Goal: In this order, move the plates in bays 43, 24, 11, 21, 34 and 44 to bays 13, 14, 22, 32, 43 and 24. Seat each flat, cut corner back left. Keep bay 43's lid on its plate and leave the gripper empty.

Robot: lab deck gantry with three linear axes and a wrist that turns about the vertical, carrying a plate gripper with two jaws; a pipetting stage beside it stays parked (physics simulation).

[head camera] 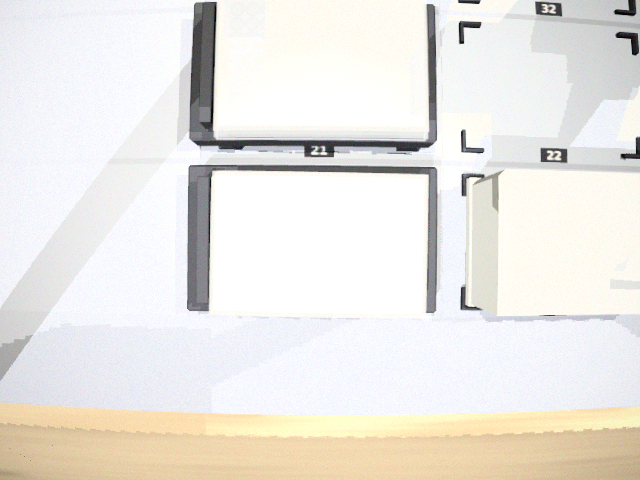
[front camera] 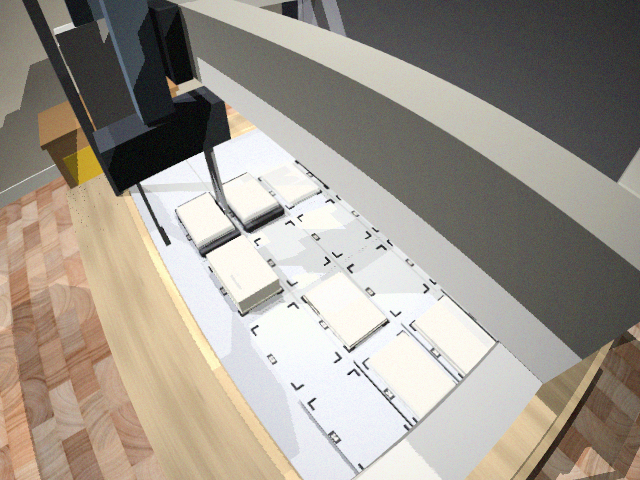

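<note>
My gripper is open and empty, its two jaws wide apart above the bay 11 area; the jaws do not show in the head view. The bay 11 plate and bay 21 plate are white and sit on dark bases. The bay 24 plate and bay 34 plate are white and lie low. Bays 13, 14, 22 and 32 hold no plate. The beam hides most of the back row, including bays 43 and 44.
A tall white block stands in bay 12, beside bay 11. White plates stand in bay 23 and bay 31. The broad grey beam crosses above the back row. A brown and yellow box stands beyond the deck.
</note>
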